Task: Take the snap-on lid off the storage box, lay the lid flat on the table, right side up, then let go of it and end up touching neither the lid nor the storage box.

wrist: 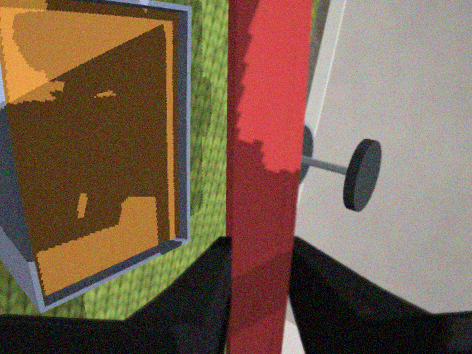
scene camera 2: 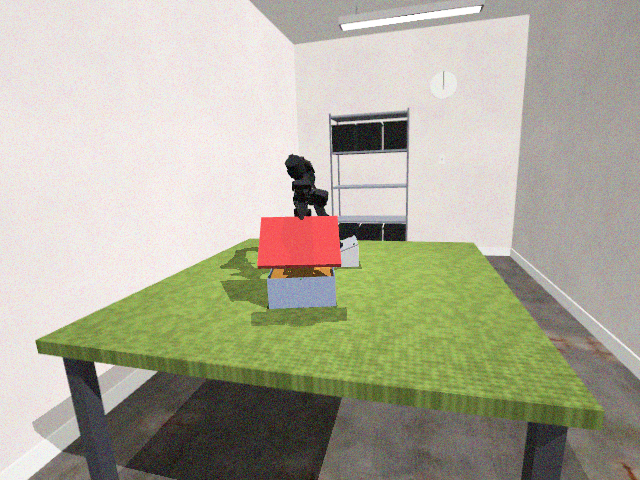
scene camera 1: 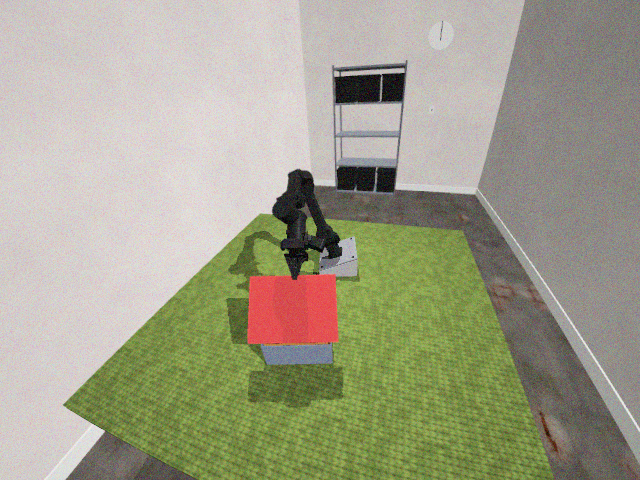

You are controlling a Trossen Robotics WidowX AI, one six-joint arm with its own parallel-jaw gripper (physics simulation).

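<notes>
The red lid [scene camera 1: 292, 310] [scene camera 2: 299, 241] [wrist: 265, 200] is off the storage box and held in the air above it, tilted, its far edge higher than its near edge. My gripper [scene camera 1: 295, 277] [scene camera 2: 301, 218] [wrist: 257, 248] is shut on the lid's far edge; in the wrist view a finger stands on each side of the red strip. The blue-grey storage box [scene camera 1: 298, 354] [scene camera 2: 301, 292] [wrist: 185, 125] stands upright and open on the green table [scene camera 1: 413, 372] [scene camera 2: 413, 320] [wrist: 210, 175], its orange inside showing below the lid. The lid hides much of the box in the scene views.
A light grey block with a sloped top [scene camera 1: 347, 268] [scene camera 2: 351, 254] [wrist: 410, 90] stands behind and to the right of the box, close to the arm. In the wrist view a dark disc on a thin rod [wrist: 362, 175] sticks out by its face, near the lid.
</notes>
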